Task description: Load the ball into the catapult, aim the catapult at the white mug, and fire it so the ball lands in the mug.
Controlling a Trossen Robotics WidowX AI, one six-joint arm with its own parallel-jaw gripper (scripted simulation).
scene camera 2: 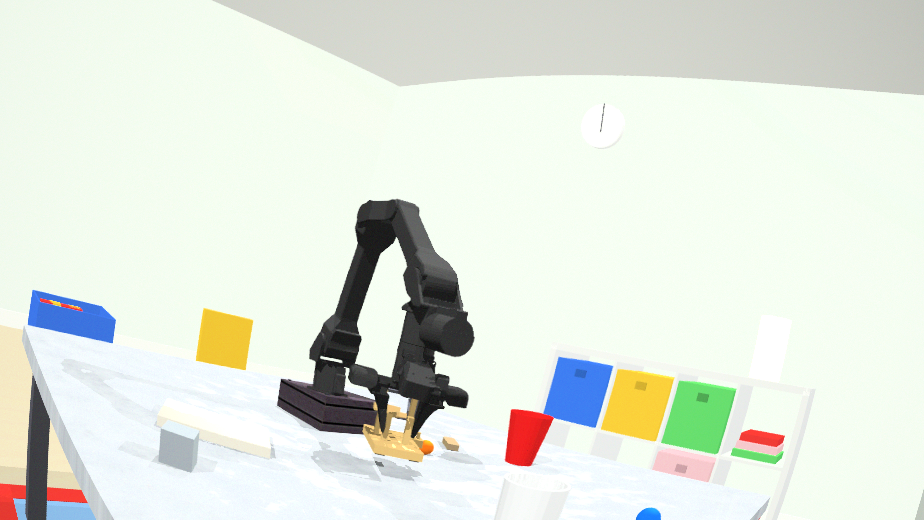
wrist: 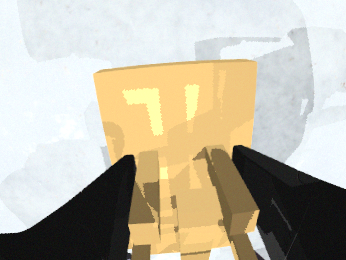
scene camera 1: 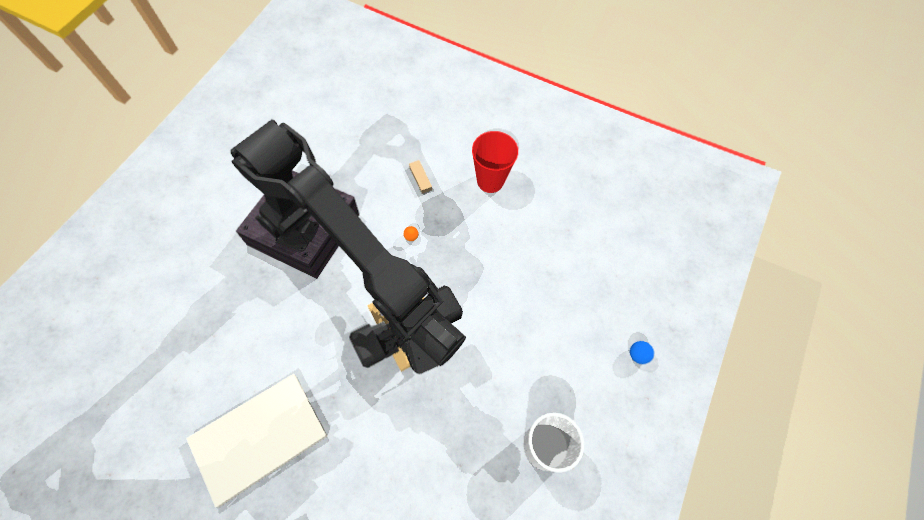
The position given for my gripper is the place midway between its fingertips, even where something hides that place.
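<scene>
There is a white mug [scene camera 1: 554, 443] in the scene, and in the wrist view the white mug is out of frame. I see a red cup [scene camera 1: 494, 153], [scene camera 2: 527, 430] too; in the wrist view the red cup is out of frame. A tan wooden catapult [scene camera 2: 390, 443], [wrist: 180, 120] is here as well, and so is my gripper [scene camera 2: 397, 435], [wrist: 184, 158], [scene camera 1: 409, 338].
</scene>
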